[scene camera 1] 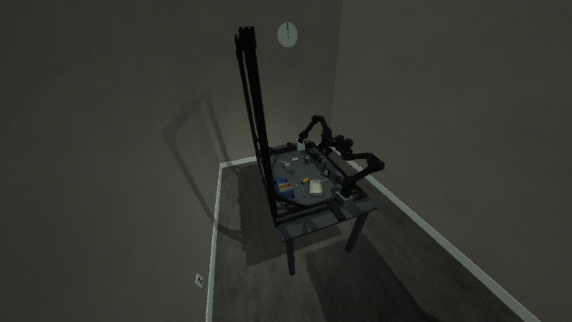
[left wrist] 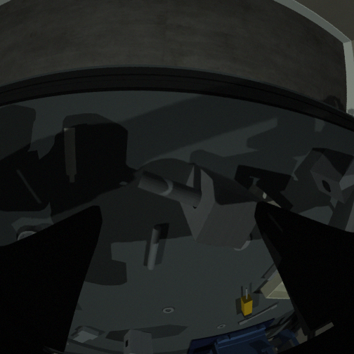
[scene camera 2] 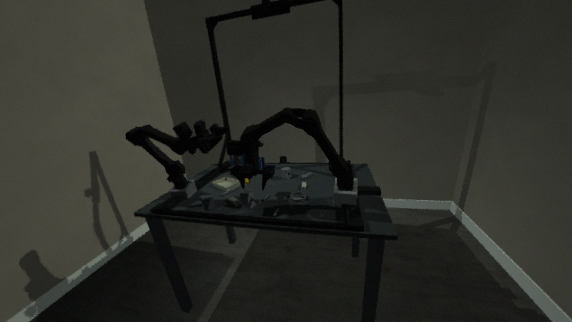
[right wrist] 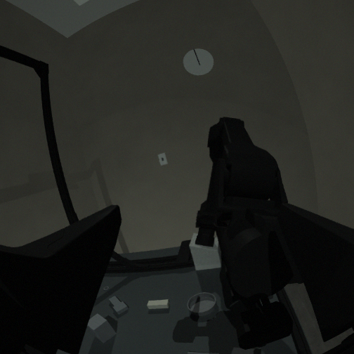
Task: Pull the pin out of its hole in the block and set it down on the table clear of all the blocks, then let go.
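Pixels of known places: left gripper, fingertip midpoint: (scene camera 1: 324, 155) (scene camera 2: 253, 189); right gripper, fingertip midpoint: (scene camera 1: 329, 137) (scene camera 2: 226, 132); left arm's base at its link origin: (scene camera 1: 300, 141) (scene camera 2: 345, 185); right arm's base at its link origin: (scene camera 1: 344, 194) (scene camera 2: 181, 185).
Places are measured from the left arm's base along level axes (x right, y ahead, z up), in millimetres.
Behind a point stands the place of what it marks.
Note:
A grey block (left wrist: 225, 222) (scene camera 2: 246, 199) @(x -143, y 439, z -37 mm) stands on the table. A grey pin (left wrist: 159, 185) sticks out of the hole in its side, slanting to the upper left in the left wrist view, with a lighter band around it. The pin's inner end is hidden in the block. My left gripper (left wrist: 179, 212) (scene camera 2: 254, 187) @(x -140, y 397, z 18 mm) is open, pointing down above the block and pin; its fingers stand apart on either side of them in the left wrist view, with nothing held. My right gripper is open and empty, raised away from the block.
Another holed block (left wrist: 332, 176) lies at the right, and one more block (left wrist: 139, 343) at the bottom. A short rod (left wrist: 153, 248) lies near the pin. A yellow piece (left wrist: 246, 305), a blue container (left wrist: 240, 344), a cream tray (scene camera 2: 225, 184) @(x 80, y 722, z -87 mm) and a round dish (right wrist: 202, 306) are also there.

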